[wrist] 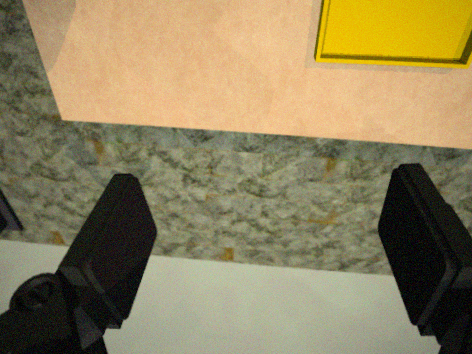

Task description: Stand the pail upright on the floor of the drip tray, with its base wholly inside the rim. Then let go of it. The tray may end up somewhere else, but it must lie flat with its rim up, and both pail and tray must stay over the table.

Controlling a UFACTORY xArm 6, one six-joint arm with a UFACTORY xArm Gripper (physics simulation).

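Places are measured from the arm's base along level axes (x back, y right, z up), in metres.
Pixels of known places: gripper, between the fingertips: point(261, 200).
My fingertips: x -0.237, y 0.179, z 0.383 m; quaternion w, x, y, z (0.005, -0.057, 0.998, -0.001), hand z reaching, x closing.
Observation:
Behind a point stands the place of what it marks.
The yellow drip tray point(395, 30) @(x -0.440, y 0.214, z -0.065 m) lies at the upper right of the wrist view, flat with its rim up, and is cut off by the top and right edges of the picture. The part of its floor that shows is bare. The pail does not show in this view. My gripper point(261, 200) @(x -0.237, y 0.179, z 0.382 m) is open, with its fingers wide apart and nothing between them. The fingers appear below the tray in the picture, beyond the near edge of the table.
The pinkish table top point(190, 65) @(x -0.111, y 0.286, z -0.069 m) ends in an edge running across the picture above the fingertips, with a corner at the left. Mottled grey-green ground point(250, 200) and a pale surface point(250, 310) lie past it. A dark object point(7, 215) shows partly at the left edge.

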